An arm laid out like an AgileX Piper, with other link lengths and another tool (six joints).
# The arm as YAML. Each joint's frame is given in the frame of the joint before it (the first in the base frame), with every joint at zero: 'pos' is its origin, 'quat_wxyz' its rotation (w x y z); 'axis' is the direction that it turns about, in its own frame. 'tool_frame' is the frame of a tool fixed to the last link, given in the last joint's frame.
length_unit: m
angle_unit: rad
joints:
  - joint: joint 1
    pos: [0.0, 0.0, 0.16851]
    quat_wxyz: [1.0, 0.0, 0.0, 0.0]
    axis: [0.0, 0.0, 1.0]
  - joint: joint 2
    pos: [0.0, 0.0, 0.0]
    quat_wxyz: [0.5, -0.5, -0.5, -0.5]
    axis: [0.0, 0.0, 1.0]
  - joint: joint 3
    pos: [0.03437, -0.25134, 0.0]
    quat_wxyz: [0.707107, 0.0, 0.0, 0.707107]
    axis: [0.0, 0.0, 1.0]
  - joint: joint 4
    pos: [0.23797, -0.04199, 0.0]
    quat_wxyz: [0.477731, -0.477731, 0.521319, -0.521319]
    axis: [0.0, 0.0, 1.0]
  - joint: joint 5
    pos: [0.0, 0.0, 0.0]
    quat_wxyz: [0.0, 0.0, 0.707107, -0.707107]
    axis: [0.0, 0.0, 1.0]
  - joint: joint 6
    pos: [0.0, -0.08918, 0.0]
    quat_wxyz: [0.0, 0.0, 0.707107, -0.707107]
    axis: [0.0, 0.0, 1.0]
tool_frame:
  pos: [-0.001, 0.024, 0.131]
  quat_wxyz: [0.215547, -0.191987, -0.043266, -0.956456]
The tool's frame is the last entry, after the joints.
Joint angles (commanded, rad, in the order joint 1, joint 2, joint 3, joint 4, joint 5, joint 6), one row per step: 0.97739, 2.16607, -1.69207, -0.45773, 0.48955, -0.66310; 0.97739, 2.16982, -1.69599, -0.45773, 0.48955, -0.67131; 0.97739, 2.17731, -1.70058, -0.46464, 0.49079, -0.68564; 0.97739, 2.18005, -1.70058, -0.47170, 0.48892, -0.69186; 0.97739, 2.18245, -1.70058, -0.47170, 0.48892, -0.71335; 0.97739, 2.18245, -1.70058, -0.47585, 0.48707, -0.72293; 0.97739, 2.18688, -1.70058, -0.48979, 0.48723, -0.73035; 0.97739, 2.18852, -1.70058, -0.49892, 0.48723, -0.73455; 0.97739, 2.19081, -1.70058, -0.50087, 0.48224, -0.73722; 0.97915, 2.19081, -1.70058, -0.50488, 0.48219, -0.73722; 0.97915, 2.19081, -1.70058, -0.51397, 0.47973, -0.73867; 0.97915, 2.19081, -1.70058, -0.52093, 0.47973, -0.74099; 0.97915, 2.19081, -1.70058, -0.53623, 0.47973, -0.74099; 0.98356, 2.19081, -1.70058, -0.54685, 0.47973, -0.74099; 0.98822, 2.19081, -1.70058, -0.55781, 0.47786, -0.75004; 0.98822, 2.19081, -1.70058, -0.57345, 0.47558, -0.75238; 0.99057, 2.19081, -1.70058, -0.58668, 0.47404, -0.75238; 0.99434, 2.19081, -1.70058, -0.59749, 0.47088, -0.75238
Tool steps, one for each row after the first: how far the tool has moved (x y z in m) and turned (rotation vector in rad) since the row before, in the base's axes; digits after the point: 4 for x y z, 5 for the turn. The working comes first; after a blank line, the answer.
Tool pose at each row, in the base's axes (x y z in m, rotation vector in rad; the steps are taken from these numbers as rounded here): 0.3604, 0.4309, 0.1425, -1.54076, 1.41775, 0.22536; 0.3607, 0.4317, 0.1420, -1.54834, 1.41183, 0.22314; 0.3615, 0.4323, 0.1399, -1.56874, 1.39972, 0.21317; 0.3619, 0.4325, 0.1390, -1.58022, 1.39044, 0.20695; 0.3616, 0.4329, 0.1377, -1.60195, 1.37660, 0.20085; 0.3618, 0.4333, 0.1382, -1.61261, 1.36505, 0.19607; 0.3627, 0.4330, 0.1365, -1.63149, 1.35252, 0.18324; 0.3632, 0.4329, 0.1361, -1.64222, 1.34379, 0.17517; 0.3633, 0.4338, 0.1355, -1.64548, 1.33768, 0.17541; 0.3628, 0.4343, 0.1358, -1.64915, 1.33325, 0.17351; 0.3635, 0.4346, 0.1366, -1.65501, 1.32334, 0.16764; 0.3639, 0.4346, 0.1370, -1.66138, 1.31644, 0.16182; 0.3650, 0.4343, 0.1378, -1.67067, 1.30499, 0.15048; 0.3638, 0.4357, 0.1384, -1.68003, 1.29338, 0.14522; 0.3623, 0.4378, 0.1393, -1.69701, 1.27290, 0.13822; 0.3633, 0.4380, 0.1405, -1.70738, 1.25732, 0.12716; 0.3632, 0.4389, 0.1414, -1.71599, 1.24393, 0.11959; 0.3621, 0.4408, 0.1424, -1.72336, 1.22977, 0.11559

0.0003, 0.0008, -0.0005, -0.00430, -0.00363, 0.00594; 0.0008, 0.0006, -0.0021, -0.01478, -0.00936, 0.01248; 0.0004, 0.0002, -0.0009, -0.00773, -0.00719, 0.00798; -0.0003, 0.0004, -0.0013, -0.01366, -0.00776, 0.01558; 0.0002, 0.0004, 0.0005, -0.00580, -0.00789, 0.00932; 0.0009, -0.0003, -0.0017, -0.01506, -0.01125, 0.01069; 0.0005, -0.0001, -0.0004, -0.00837, -0.00781, 0.00659; 0.0001, 0.0009, -0.0006, -0.00022, -0.00299, 0.00490; -0.0005, 0.0005, 0.0003, -0.00202, -0.00308, 0.00336; 0.0007, 0.0003, 0.0008, -0.00342, -0.00836, 0.00571; 0.0004, 0.0000, 0.0004, -0.00487, -0.00629, 0.00439; 0.0011, -0.0003, 0.0008, -0.00785, -0.01168, 0.00600; -0.0012, 0.0014, 0.0006, -0.00543, -0.00812, 0.00858; -0.0015, 0.0021, 0.0009, -0.00916, -0.01276, 0.01628; 0.0010, 0.0002, 0.0012, -0.00738, -0.01366, 0.00891; -0.0001, 0.0009, 0.0009, -0.00542, -0.01060, 0.00831; -0.0011, 0.0019, 0.0010, -0.00286, -0.00918, 0.00964
